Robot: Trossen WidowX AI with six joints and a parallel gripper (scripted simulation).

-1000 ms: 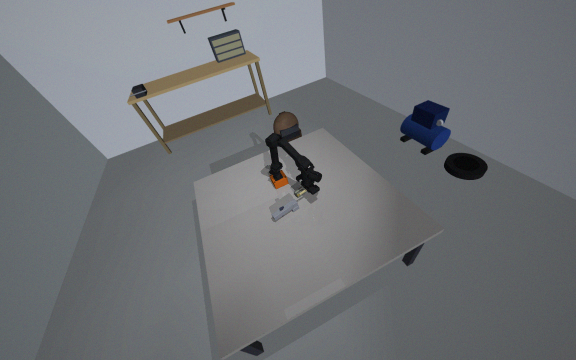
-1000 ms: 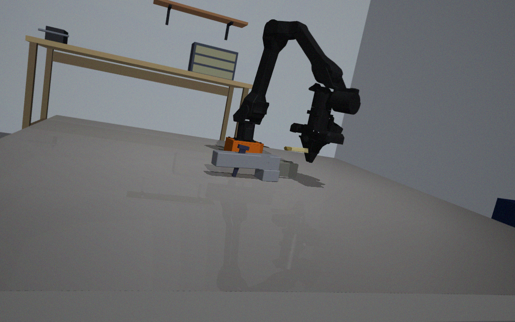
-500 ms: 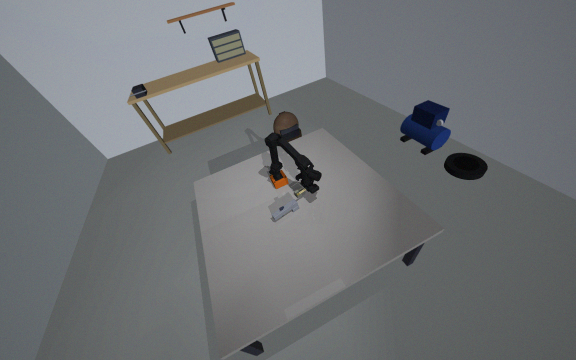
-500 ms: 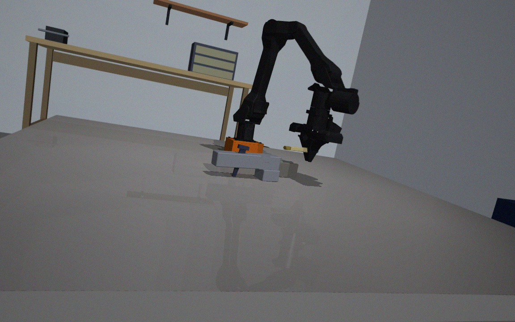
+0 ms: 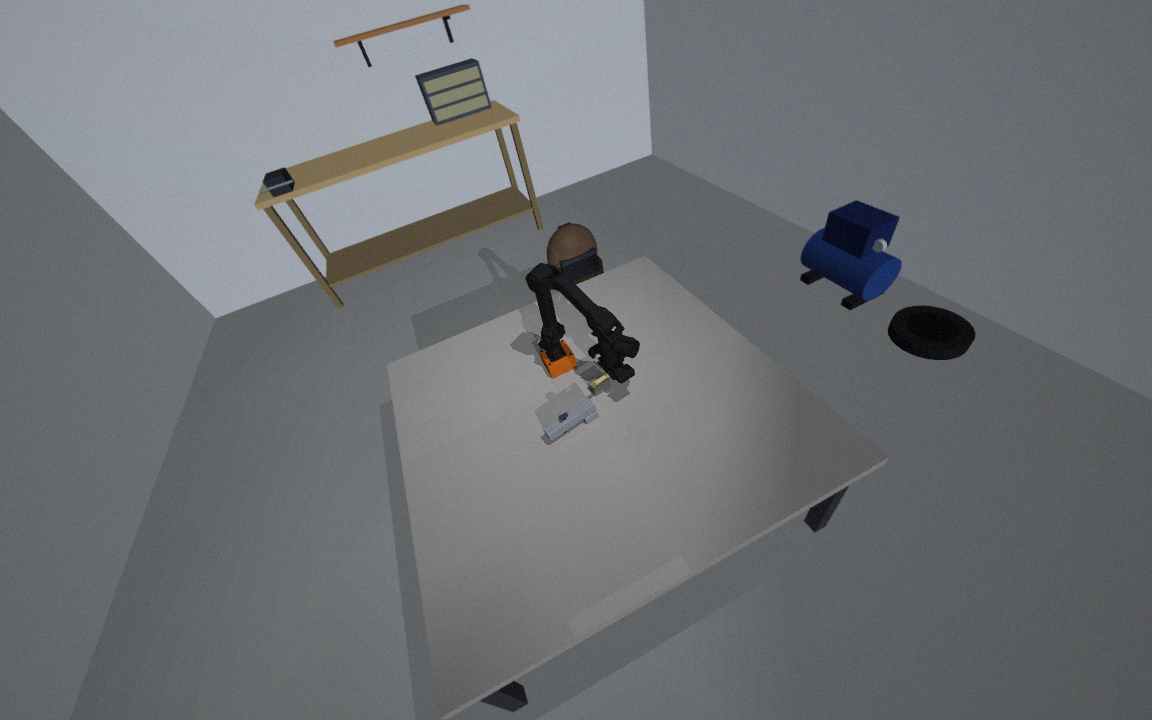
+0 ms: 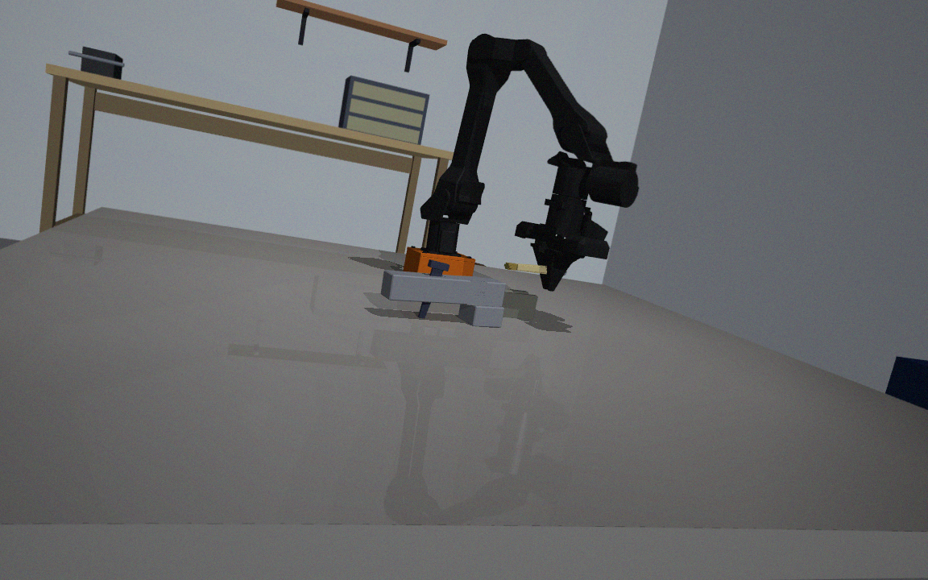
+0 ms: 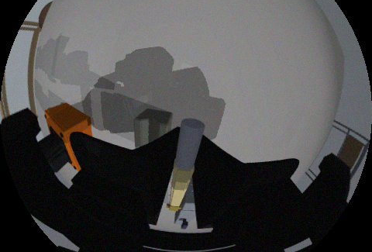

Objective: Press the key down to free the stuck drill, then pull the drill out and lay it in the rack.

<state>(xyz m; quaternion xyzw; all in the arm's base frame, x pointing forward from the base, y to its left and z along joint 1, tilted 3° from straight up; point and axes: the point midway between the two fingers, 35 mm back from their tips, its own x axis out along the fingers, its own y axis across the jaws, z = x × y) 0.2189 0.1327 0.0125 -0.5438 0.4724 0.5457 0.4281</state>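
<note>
The drill is 1 cm ahead of my gripper tip, 4 cm to the right of it and 3 cm above it. From my gripper tip the other things lie so: dark key 8 cm ahead, 22 cm to the right; grey-olive block 3 cm behind, 4 cm to the right, 4 cm below; grey drill fixture 7 cm ahead, 19 cm to the right, 2 cm below.
</note>
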